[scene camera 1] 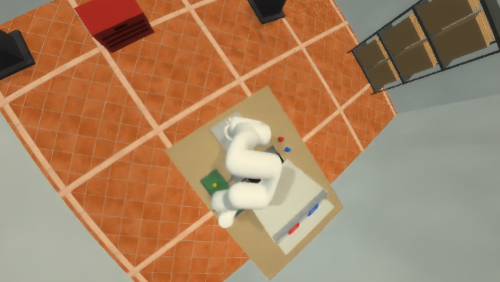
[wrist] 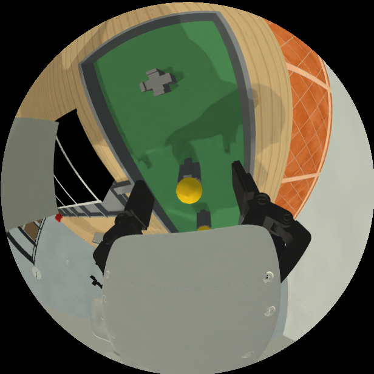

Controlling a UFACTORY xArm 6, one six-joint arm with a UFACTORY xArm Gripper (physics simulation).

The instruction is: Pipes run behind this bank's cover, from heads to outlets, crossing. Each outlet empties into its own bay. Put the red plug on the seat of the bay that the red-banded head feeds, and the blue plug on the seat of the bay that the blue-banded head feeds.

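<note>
The red plug (scene camera 1: 281, 139) (wrist: 58, 217) and the blue plug (scene camera 1: 287, 149) lie on the wooden table beyond the bank's end. The pale cover (scene camera 1: 302, 186) (wrist: 27, 170) hides the pipes. The red-banded head (scene camera 1: 294, 228) and the blue-banded head (scene camera 1: 313, 209) are at its far edge. The black bays (wrist: 82, 162) show beside the cover in the wrist view; the arm hides much of them in the scene view. My gripper (wrist: 188, 181) is open and empty above the green tray, its fingers either side of a yellow-topped peg (wrist: 189, 191). The arm hides the gripper in the scene view.
The green tray (scene camera 1: 209, 178) (wrist: 250, 112) has a dark rim and holds a grey cross-shaped piece (wrist: 157, 82) and another yellow-topped peg (wrist: 204, 229). The white arm (scene camera 1: 252, 165) spans the table (scene camera 1: 270, 262). A red cabinet (scene camera 1: 107, 17) stands on the floor.
</note>
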